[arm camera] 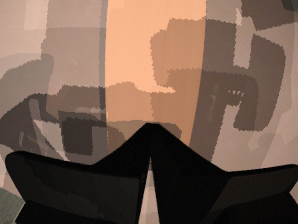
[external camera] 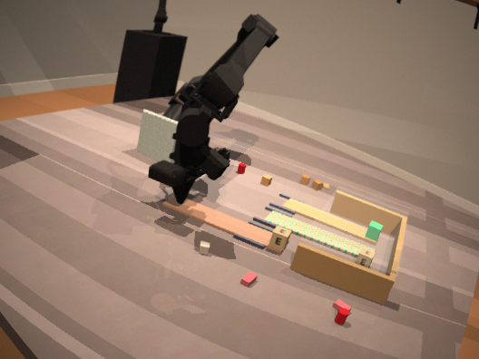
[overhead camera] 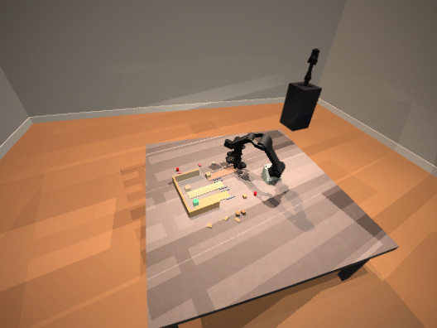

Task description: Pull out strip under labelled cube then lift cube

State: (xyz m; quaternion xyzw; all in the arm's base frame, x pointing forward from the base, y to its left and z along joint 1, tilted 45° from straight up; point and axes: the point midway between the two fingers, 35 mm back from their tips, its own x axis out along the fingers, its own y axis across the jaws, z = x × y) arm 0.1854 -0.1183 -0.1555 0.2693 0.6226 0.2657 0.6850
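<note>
Now: gripper tip 13 cm short of the cream cube and 11 cm to the left of it.
</note>
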